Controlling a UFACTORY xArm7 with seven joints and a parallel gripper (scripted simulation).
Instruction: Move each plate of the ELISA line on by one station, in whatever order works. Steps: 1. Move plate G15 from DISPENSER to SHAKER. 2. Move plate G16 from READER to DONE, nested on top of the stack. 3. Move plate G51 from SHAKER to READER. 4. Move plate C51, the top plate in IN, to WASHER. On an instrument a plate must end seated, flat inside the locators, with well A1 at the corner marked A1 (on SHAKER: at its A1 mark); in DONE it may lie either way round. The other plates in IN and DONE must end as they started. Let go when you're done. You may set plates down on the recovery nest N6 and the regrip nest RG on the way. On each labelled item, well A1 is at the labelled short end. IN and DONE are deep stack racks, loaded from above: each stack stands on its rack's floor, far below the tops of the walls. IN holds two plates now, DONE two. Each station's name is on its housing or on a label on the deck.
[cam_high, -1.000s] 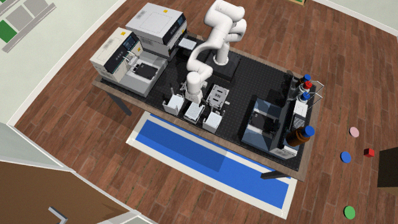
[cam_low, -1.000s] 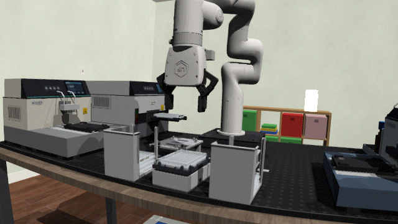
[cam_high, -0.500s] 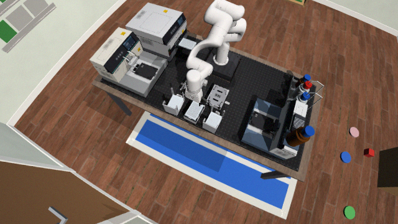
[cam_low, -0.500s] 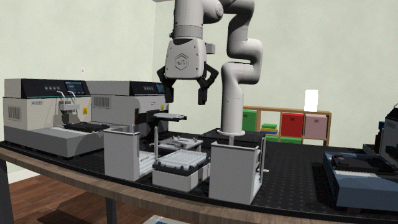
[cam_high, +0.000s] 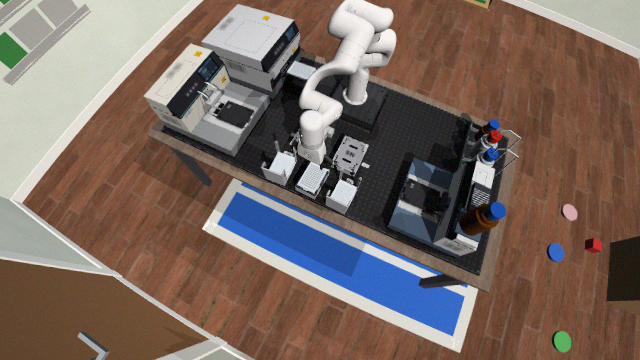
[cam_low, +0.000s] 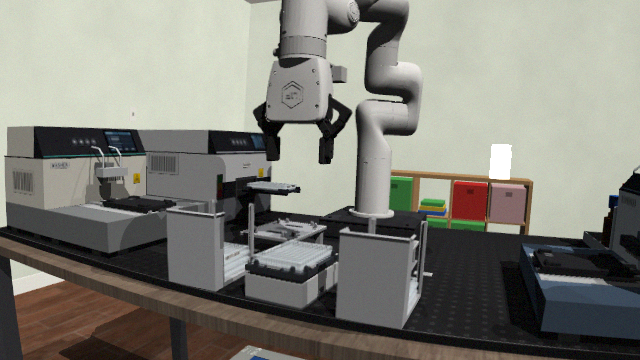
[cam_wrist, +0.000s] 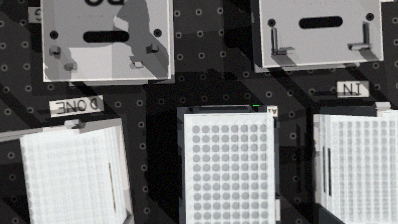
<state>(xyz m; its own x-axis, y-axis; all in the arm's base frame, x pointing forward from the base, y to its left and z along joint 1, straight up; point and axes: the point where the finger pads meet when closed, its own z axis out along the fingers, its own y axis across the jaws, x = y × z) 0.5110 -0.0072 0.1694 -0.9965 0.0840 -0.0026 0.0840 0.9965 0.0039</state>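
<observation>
The plate C51 is 1 cm ahead of my hand, 15 cm to the left of it and 19 cm below it. Round my hand: reader's dark tray: 51 cm behind, 30 cm to the right, 12 cm below; then washer nest: 14 cm behind, 48 cm to the right, 14 cm below; then DONE label: 9 cm behind, 16 cm to the right, 22 cm below.
</observation>
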